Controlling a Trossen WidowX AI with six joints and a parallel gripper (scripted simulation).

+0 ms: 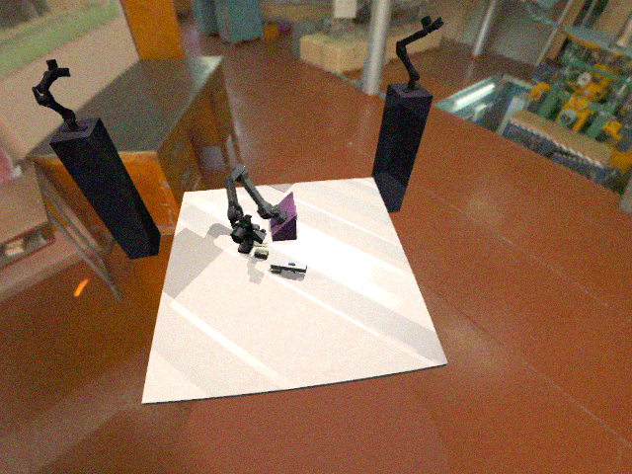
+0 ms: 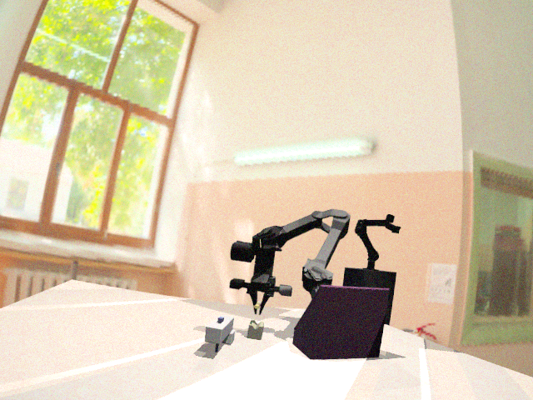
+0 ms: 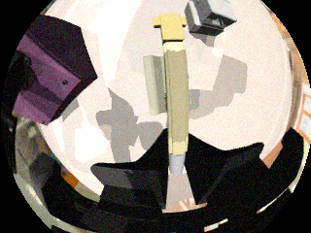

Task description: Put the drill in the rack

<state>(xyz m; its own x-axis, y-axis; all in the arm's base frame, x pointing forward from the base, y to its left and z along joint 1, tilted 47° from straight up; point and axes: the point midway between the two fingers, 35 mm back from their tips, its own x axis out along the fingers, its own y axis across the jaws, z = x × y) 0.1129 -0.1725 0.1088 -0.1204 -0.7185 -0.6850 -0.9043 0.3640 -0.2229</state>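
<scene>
Right now the pale yellow drill is 20 mm ahead of my gripper tip, 40 mm to the left of it and 40 mm above it. Also, from my gripper tip: blue key (160 mm ahead, 190 mm to the left, 10 mm below); olive rack (20 mm ahead, 50 mm to the left, 40 mm below).
</scene>
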